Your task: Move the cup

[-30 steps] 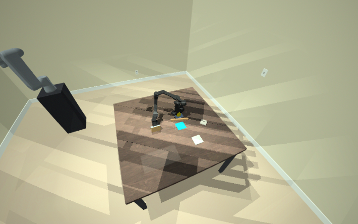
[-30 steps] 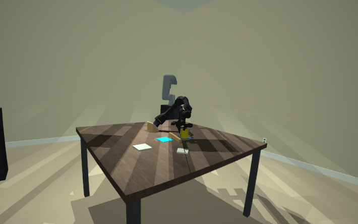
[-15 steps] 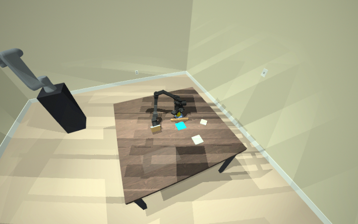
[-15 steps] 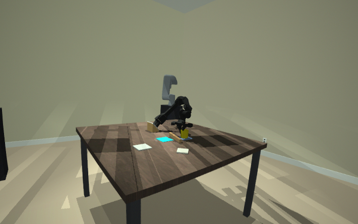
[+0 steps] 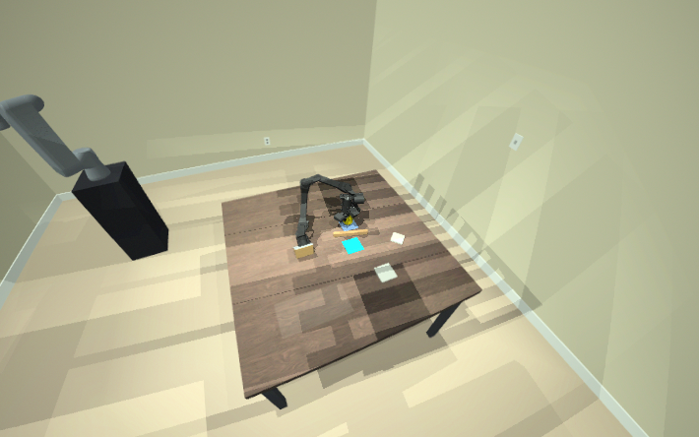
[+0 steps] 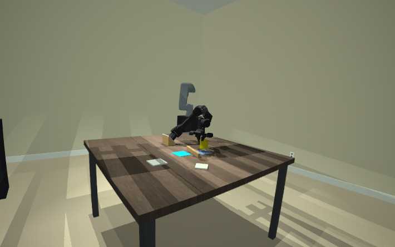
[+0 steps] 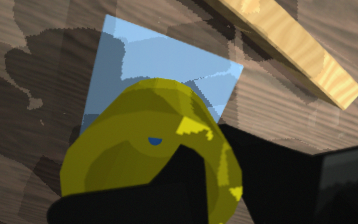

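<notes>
My gripper tip is now 3 cm past the cyan pad, 17 cm to the left of it and 7 cm above it. Also, from my gripper tip: wooden bar 8 cm to the right, 5 cm below; yellow cup 2 cm ahead, 1 cm to the left; blue marble 3 cm ahead, 2 cm to the left, 2 cm below.
</notes>
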